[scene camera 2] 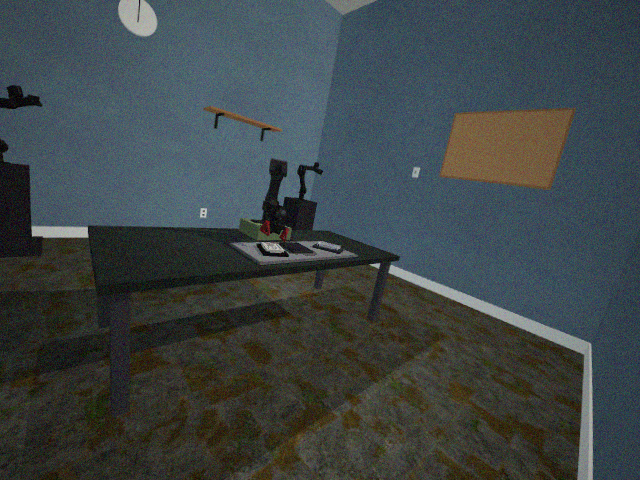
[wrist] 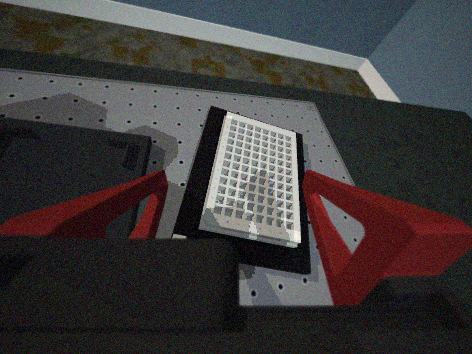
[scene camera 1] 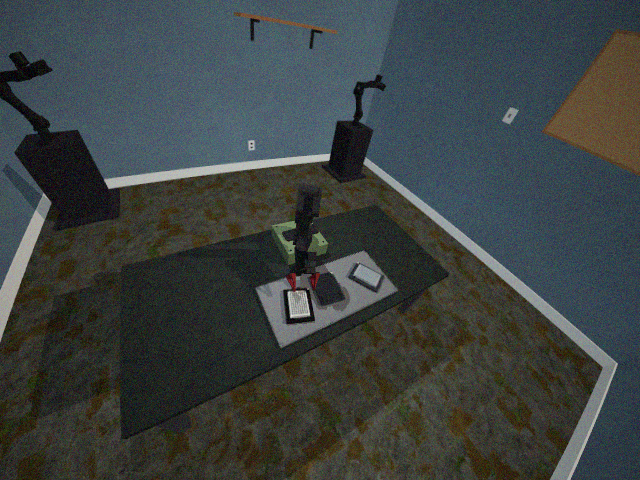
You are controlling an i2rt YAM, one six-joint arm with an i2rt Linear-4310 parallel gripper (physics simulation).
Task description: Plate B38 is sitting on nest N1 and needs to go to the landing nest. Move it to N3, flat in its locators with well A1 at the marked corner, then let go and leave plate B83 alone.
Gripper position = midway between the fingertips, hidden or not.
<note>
The gripper (wrist: 235, 177) is open, holding nothing. Also in view: a black nest (wrist: 54, 163).
</note>
